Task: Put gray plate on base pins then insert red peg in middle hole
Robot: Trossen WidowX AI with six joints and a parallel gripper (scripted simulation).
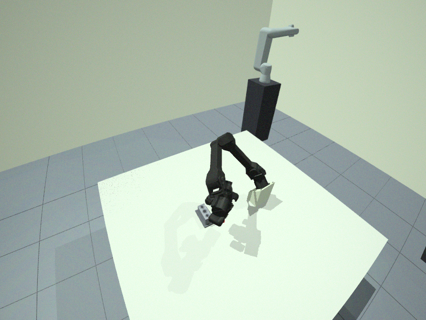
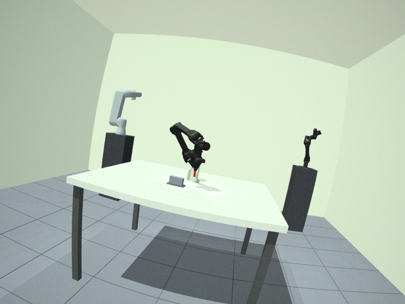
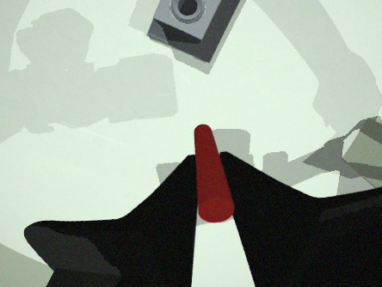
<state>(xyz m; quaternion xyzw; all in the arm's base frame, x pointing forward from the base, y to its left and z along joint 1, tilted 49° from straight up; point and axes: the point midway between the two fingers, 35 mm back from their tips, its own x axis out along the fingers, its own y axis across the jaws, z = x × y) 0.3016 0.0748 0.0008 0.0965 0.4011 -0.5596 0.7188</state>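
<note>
Right now my gripper tip is 110 mm to the left of the gray plate, 70 mm above it and 40 mm short of it. From my gripper tip the other things lie so: red peg right at my gripper tip.
</note>
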